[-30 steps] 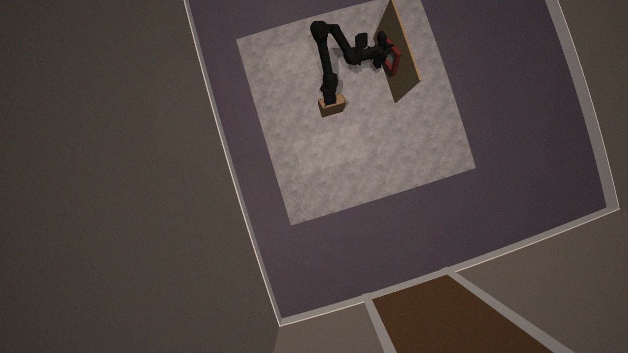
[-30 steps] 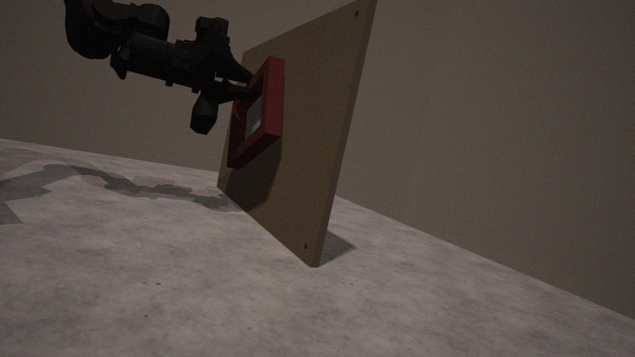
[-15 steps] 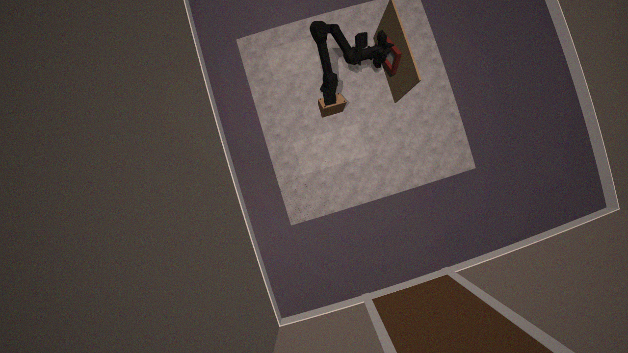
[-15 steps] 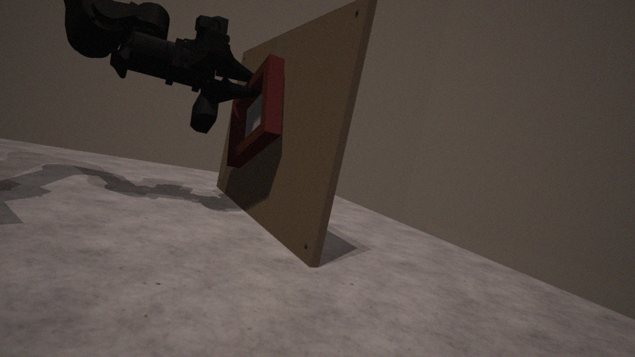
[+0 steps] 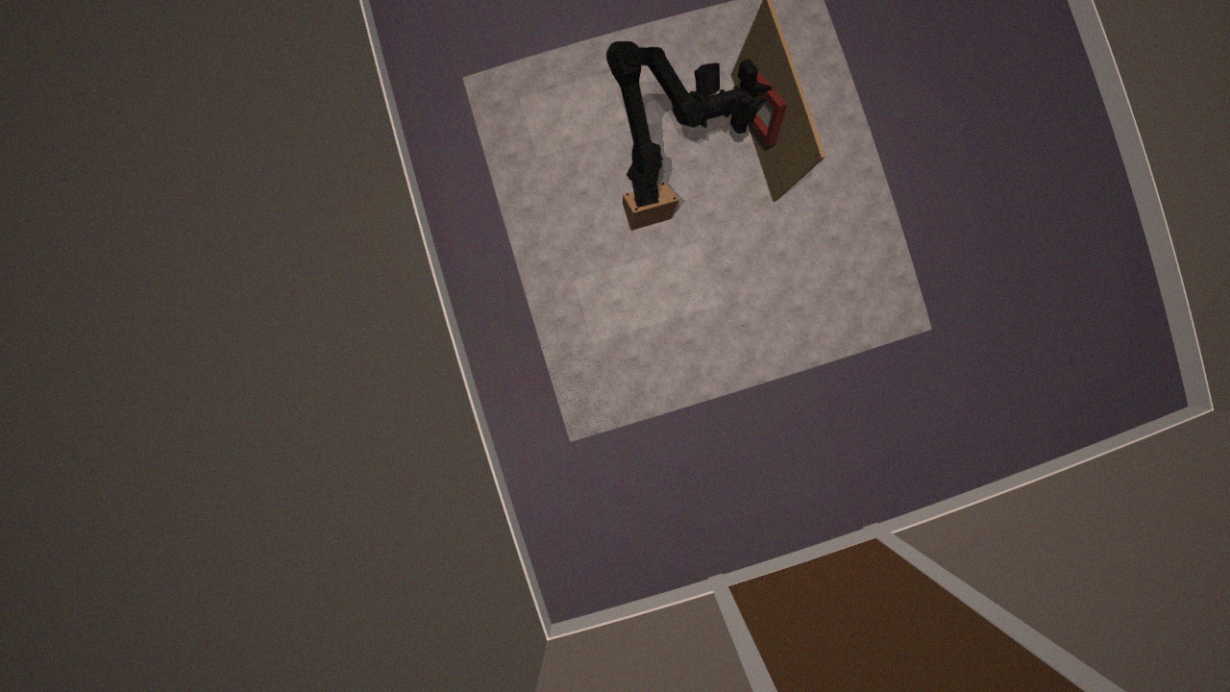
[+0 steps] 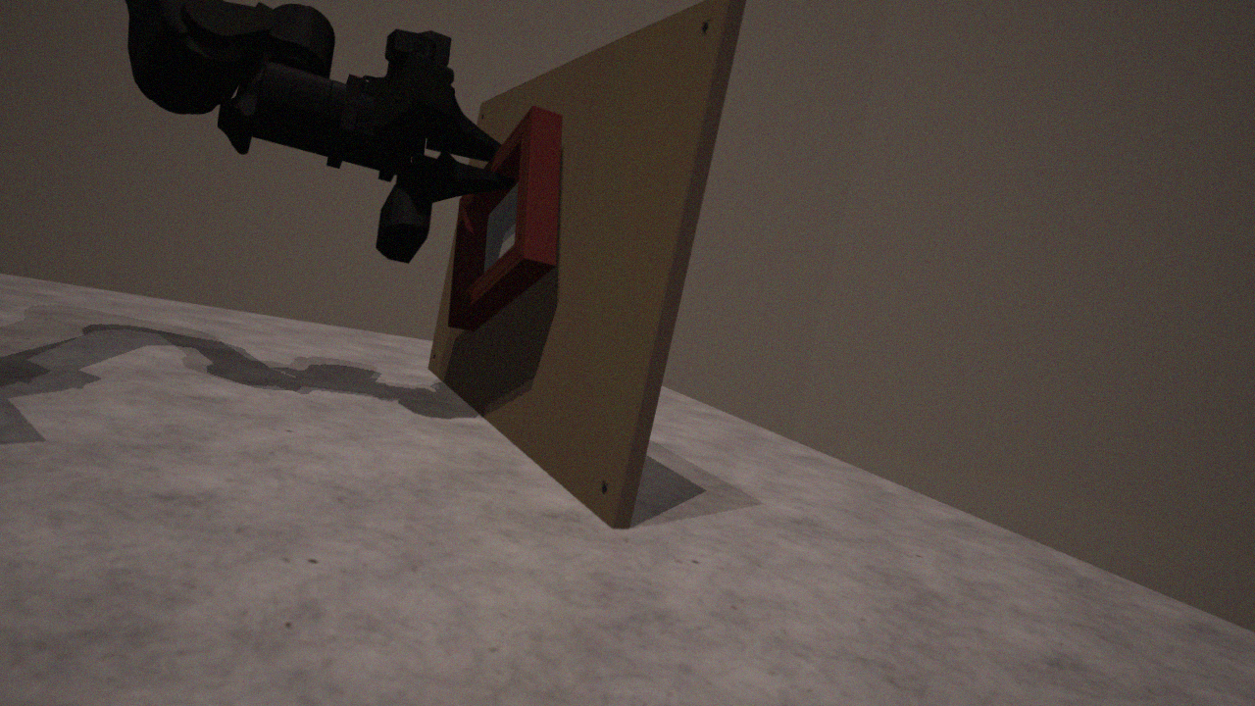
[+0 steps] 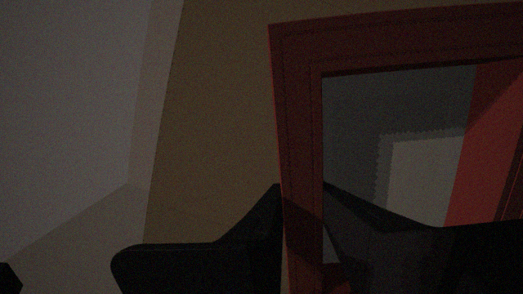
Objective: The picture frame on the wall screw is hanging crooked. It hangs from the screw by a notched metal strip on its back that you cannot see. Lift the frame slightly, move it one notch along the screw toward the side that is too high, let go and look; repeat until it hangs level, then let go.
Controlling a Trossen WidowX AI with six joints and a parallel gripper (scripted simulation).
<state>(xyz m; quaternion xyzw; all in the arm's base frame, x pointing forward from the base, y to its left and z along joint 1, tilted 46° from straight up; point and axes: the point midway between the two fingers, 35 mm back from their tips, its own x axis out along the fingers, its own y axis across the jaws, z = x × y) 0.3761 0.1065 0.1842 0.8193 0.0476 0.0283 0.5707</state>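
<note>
Right now the red picture frame is 50 mm below my gripper tip and 20 mm to the right of it. Also, from my gripper tip: tan wall board 60 mm below, 20 mm to the right, 20 mm ahead.
</note>
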